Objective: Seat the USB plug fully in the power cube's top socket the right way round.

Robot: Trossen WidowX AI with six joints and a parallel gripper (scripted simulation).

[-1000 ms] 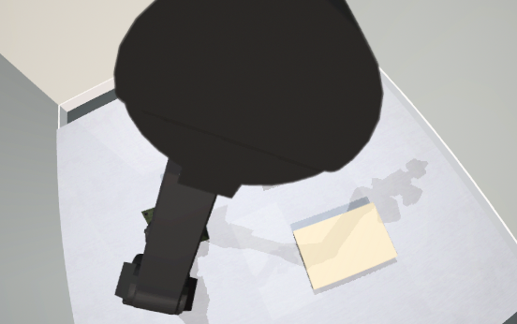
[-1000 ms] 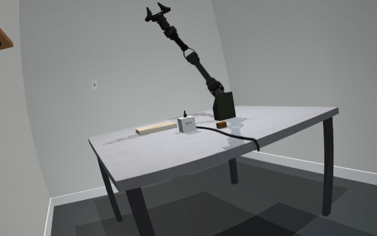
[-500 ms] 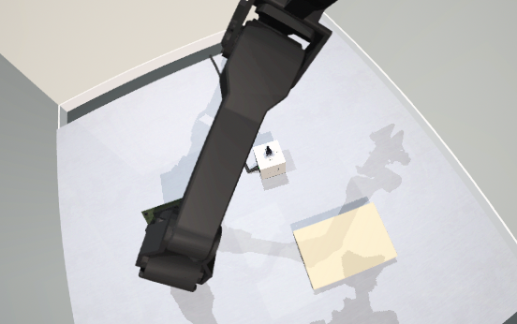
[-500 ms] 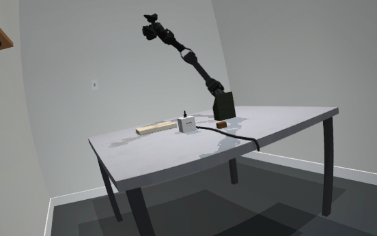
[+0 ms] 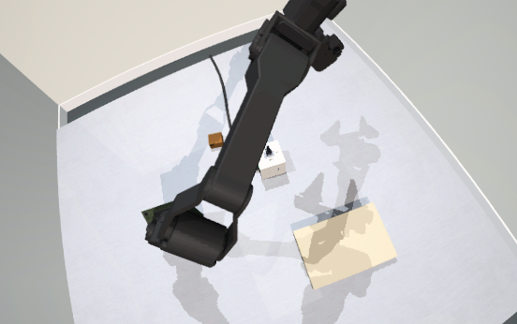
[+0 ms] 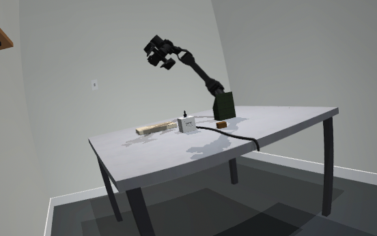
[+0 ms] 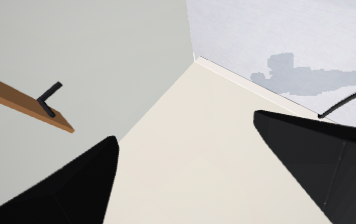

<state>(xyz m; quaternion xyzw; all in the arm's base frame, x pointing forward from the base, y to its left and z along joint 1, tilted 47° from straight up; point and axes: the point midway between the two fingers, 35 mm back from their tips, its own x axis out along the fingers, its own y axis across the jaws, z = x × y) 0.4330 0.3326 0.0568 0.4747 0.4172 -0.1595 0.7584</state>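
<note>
The black USB plug lies 150 mm behind my gripper tip, 100 mm to the right of it and 310 mm below it. The rest, counted from my gripper tip: brown block (290 mm behind, 50 mm to the left, 390 mm below); then flat beige board (40 mm behind, 410 mm to the right, 390 mm below).
</note>
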